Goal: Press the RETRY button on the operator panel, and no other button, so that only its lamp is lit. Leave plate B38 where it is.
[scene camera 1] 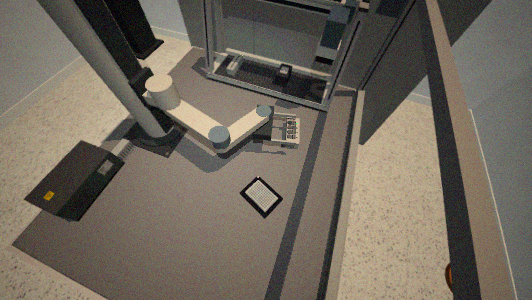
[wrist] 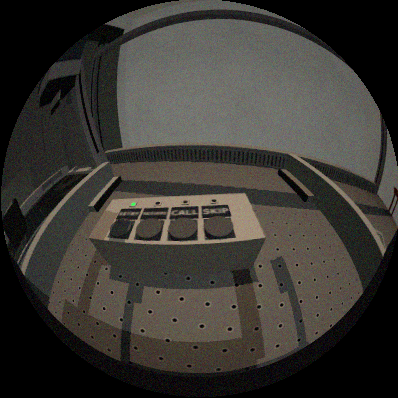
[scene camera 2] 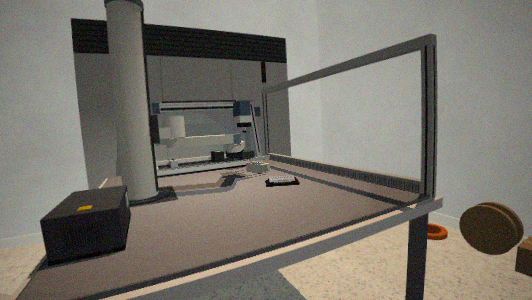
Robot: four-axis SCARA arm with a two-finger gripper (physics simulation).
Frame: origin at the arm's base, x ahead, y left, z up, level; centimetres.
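Seen in the pictures: gripper, fingertip midpoint: [scene camera 1: 295, 129] [wrist: 199, 161] [scene camera 2: 260, 155]; arm's base, link origin: [scene camera 1: 161, 128] [scene camera 2: 142, 199].
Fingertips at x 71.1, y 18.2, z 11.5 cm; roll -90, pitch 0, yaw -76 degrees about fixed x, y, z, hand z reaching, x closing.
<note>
Offsets run from my fingertips to a thing's top centre.
The operator panel {dx -1.3, dy +2.9, dz -4.6 cm} [scene camera 1: 296, 131] [scene camera 2: 257, 168] [wrist: 180, 260] is a pale box with a row of several dark round buttons. In the wrist view the RETRY button {dx -4.1, dy +6.8, dz -4.6 cm} [wrist: 121, 229] is leftmost, its label blurred; CALL and SKIP read clearly at the right. The small lamp {dx -0.4, dy +7.8, dz -4.8 cm} [wrist: 133, 204] above RETRY glows green; the other lamps are dark. My gripper [scene camera 1: 294, 129] [wrist: 199, 161] is open and empty, its fingers wide apart towards the panel's two sides; contact does not show. Plate B38 {dx -5.0, dy -35.0, dz -7.5 cm} [scene camera 1: 261, 195] [scene camera 2: 282, 179], white in a black holder, lies apart from the gripper on the table.
A framed machine [scene camera 1: 270, 92] stands behind the panel. A dark controller box [scene camera 1: 75, 180] [scene camera 2: 85, 225] stands at the left, near the arm's column [scene camera 1: 100, 60] [scene camera 2: 127, 100]. A rail frame [scene camera 2: 428, 120] runs along the table's right side.
</note>
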